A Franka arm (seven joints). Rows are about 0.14 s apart.
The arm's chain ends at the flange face. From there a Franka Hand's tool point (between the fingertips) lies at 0.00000 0.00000 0.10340 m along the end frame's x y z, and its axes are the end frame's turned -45 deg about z.
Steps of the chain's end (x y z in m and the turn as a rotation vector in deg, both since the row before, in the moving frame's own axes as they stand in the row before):
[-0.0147, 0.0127, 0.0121, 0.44, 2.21, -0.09]
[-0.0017, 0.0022, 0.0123, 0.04, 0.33, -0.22]
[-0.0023, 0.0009, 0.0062, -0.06, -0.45, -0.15]
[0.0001, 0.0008, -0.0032, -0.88, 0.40, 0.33]
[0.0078, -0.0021, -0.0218, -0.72, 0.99, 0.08]
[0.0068, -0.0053, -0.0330, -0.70, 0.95, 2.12]
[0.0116, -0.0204, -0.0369, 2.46, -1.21, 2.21]
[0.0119, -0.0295, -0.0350, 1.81, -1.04, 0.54]
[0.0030, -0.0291, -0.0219, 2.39, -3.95, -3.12]
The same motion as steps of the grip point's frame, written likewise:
[-0.0160, 0.0008, 0.0120, -1.25, 1.87, -0.09]
[-0.0023, 0.0007, 0.0123, -0.21, 0.26, -0.22]
[-0.0029, -0.0015, 0.0062, 0.28, -0.36, -0.15]
[-0.0011, 0.0023, -0.0032, -0.91, -0.34, 0.33]
[0.0073, 0.0062, -0.0218, -1.21, 0.19, 0.08]
[0.0088, 0.0032, -0.0330, -1.17, 0.18, 2.12]
[0.0243, -0.0109, -0.0370, 2.60, 0.88, 2.21]
[0.0303, -0.0161, -0.0351, 2.02, 0.54, 0.54]
[0.0205, -0.0265, -0.0222, 4.48, -1.10, -3.12]

